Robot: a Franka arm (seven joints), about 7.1 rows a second.
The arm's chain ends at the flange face. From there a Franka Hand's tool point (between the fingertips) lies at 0.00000 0.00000 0.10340 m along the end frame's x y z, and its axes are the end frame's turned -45 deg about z.
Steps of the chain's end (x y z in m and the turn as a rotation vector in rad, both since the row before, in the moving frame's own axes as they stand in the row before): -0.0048, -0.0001, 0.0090, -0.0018, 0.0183, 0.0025; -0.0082, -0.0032, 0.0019, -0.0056, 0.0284, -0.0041; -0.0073, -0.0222, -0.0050, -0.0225, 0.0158, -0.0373; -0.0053, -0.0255, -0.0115, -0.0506, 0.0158, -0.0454
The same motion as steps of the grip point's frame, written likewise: -0.0021, -0.0020, 0.0090, -0.0142, 0.0117, 0.0025; -0.0019, -0.0056, 0.0019, -0.0240, 0.0161, -0.0041; 0.0101, -0.0181, -0.0050, -0.0271, -0.0047, -0.0373; 0.0119, -0.0169, -0.0116, -0.0470, -0.0246, -0.0454
